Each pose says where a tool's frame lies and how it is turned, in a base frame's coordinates. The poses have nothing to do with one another.
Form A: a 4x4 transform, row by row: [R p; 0 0 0 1], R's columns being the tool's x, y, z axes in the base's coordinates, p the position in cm. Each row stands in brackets.
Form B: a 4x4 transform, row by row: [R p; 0 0 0 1], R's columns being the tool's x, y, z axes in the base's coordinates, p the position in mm. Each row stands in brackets. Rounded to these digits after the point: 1 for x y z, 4 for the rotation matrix.
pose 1, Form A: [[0.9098 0.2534 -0.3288 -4.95], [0.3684 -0.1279 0.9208 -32.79], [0.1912 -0.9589 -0.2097 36.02], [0 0 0 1]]
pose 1, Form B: [[0.9098 0.2534 -0.3288 -49.5], [0.3684 -0.1279 0.9208 -327.9], [0.1912 -0.9589 -0.2097 360.2], [0 0 0 1]]
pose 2, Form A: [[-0.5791 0.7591 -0.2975 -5.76], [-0.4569 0.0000 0.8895 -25.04], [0.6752 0.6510 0.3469 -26.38], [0 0 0 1]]
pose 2, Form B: [[-0.5791 0.7591 -0.2975 -57.6], [-0.4569 0.0000 0.8895 -250.4], [0.6752 0.6510 0.3469 -263.8], [0 0 0 1]]
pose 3, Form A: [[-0.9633 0.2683 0.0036 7.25], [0.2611 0.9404 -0.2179 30.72], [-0.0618 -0.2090 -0.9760 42.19], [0 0 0 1]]
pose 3, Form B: [[-0.9633 0.2683 0.0036 72.5], [0.2611 0.9404 -0.2179 307.2], [-0.0618 -0.2090 -0.9760 421.9], [0 0 0 1]]
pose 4, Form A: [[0.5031 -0.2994 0.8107 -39.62], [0.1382 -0.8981 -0.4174 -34.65], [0.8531 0.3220 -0.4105 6.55], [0 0 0 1]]
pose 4, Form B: [[0.5031 -0.2994 0.8107 -396.2], [0.1382 -0.8981 -0.4174 -346.5], [0.8531 0.3220 -0.4105 65.5], [0 0 0 1]]
